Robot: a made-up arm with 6 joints.
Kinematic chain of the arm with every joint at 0, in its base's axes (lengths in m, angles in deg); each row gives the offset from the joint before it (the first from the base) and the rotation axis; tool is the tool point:
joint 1: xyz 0 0 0.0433 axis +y
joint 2: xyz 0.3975 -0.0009 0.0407 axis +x
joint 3: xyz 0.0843 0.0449 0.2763 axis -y
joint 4: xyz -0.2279 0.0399 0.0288 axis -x
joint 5: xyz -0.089 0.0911 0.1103 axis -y
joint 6: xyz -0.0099 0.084 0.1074 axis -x
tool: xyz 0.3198 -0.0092 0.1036
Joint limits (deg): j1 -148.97..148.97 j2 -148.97..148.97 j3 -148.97..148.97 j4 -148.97..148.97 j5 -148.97..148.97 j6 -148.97..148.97
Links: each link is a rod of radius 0.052 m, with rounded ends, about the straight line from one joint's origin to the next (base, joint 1, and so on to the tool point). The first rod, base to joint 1, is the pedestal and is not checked.
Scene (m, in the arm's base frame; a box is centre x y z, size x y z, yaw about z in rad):
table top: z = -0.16
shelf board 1: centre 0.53 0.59 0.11 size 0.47 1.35 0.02 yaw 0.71
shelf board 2: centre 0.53 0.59 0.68 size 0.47 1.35 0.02 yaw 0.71
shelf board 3: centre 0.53 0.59 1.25 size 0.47 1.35 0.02 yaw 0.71
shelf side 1: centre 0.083 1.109 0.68 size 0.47 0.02 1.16 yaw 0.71
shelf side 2: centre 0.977 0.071 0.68 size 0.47 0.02 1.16 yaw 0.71
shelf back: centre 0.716 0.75 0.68 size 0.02 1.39 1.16 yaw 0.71
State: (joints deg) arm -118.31 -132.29 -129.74 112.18 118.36 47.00
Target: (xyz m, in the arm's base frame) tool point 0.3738 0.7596 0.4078
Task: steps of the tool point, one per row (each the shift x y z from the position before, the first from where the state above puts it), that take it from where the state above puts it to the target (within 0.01 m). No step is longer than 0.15 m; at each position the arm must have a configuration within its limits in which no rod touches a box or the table.
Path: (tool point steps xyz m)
1: -0.0989 -0.0797 0.0084
2: -0.1076 -0.0978 -0.0084
3: 0.0056 0.0718 -0.1063
4: -0.0120 0.0515 -0.1180
5: -0.0283 0.0282 -0.1226
6: -0.0430 0.0045 -0.1209
7: -0.0550 -0.0170 -0.1143
8: 0.0861 0.0553 0.0231
9: 0.0773 0.0581 0.0047
10: 0.0641 0.0578 -0.0072
11: 0.0500 0.0537 -0.0114
12: 0.0377 0.0459 -0.0092

